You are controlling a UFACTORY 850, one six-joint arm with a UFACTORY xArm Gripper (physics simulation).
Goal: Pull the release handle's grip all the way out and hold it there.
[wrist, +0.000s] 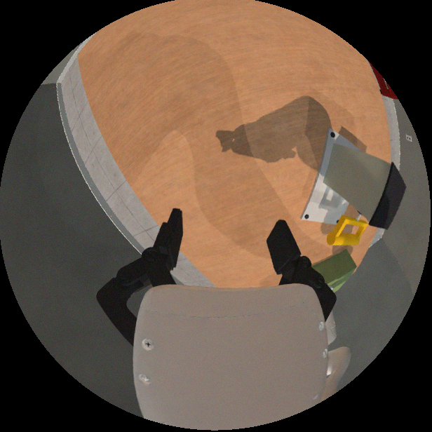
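The release handle's yellow grip [354,240], a rectangular loop with a thick bar, is at the right in the wrist view. It sits at the lower edge of a pale metal base plate [316,195] that carries a grey-green housing [357,175] with a dark end. My gripper [229,226] is open, with nothing between its fingers. It is to the left of the yellow grip and apart from it. How far the grip is pulled out is hard to tell from this angle.
A green block [336,269] lies below the yellow grip, close to the right finger. The wooden table top [165,85] ends at the left beside a pale tiled floor strip [107,175]. A red object [383,82] shows at the upper right edge.
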